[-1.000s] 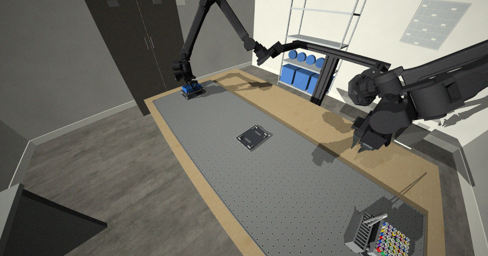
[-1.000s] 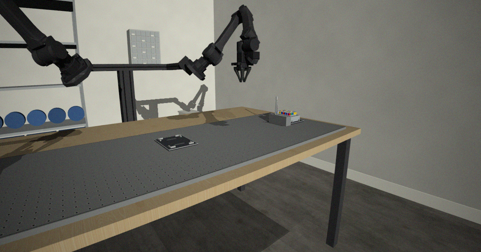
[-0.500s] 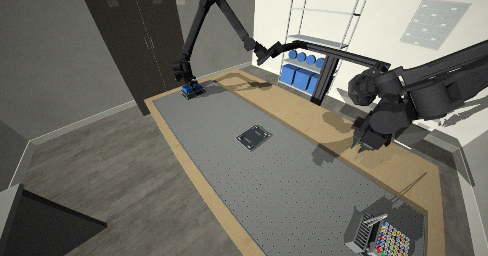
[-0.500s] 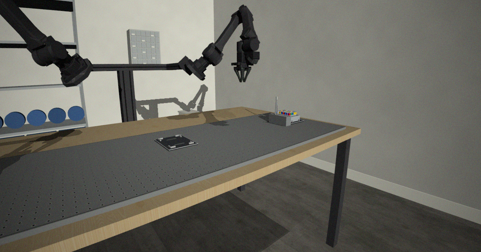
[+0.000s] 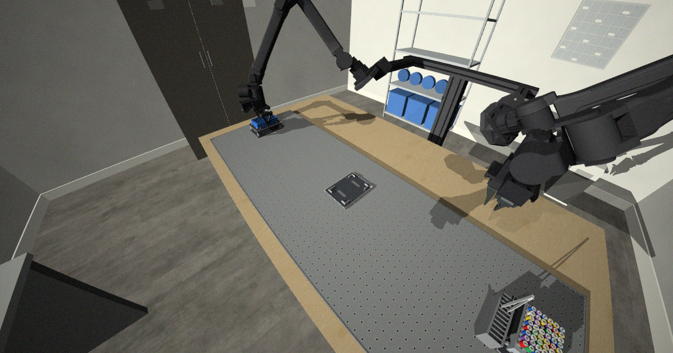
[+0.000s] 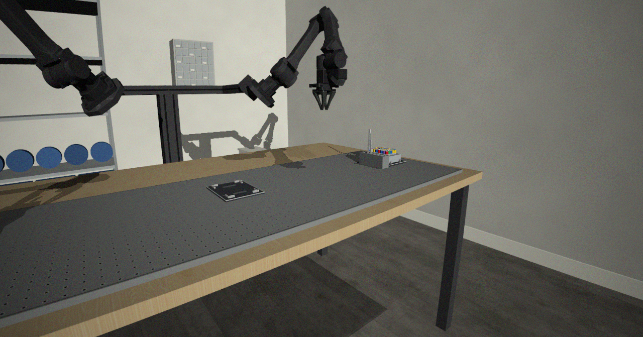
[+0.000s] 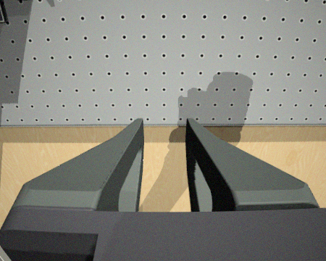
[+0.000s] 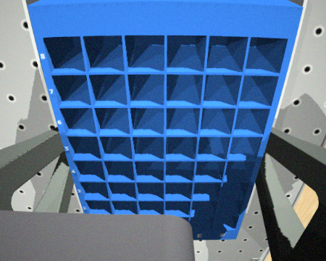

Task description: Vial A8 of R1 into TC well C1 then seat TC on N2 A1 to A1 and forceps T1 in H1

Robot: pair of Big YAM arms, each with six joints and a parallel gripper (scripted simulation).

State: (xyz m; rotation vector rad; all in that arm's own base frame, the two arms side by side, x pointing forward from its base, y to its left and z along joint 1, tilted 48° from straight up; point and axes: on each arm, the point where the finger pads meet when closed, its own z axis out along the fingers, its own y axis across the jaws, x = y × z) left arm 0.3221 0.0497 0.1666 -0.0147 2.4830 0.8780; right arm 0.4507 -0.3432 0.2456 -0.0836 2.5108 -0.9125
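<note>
The blue tube carrier TC is right at my right hand. The rest, counted from my right hand: grey slotted holder H1: 4 cm ahead, 125 cm to the left, 4 cm below; purple-capped vial: 5 cm behind, 1 cm to the left, 1 cm above; raised nest N2: 2 cm below.
</note>
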